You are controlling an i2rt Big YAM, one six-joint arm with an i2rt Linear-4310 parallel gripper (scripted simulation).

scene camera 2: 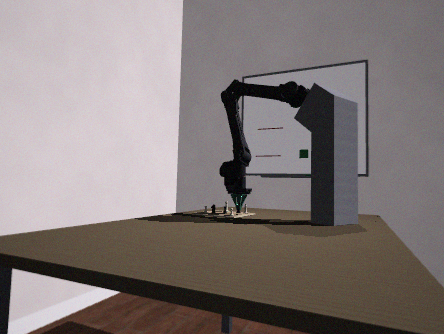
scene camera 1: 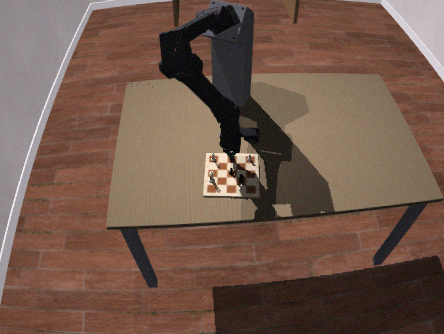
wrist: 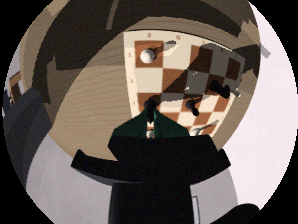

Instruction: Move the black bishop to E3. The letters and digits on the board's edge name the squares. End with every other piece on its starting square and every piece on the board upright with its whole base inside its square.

Scene:
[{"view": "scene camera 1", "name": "chessboard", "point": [225, 185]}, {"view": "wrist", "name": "my gripper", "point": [150, 111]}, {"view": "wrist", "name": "chessboard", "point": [184, 65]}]

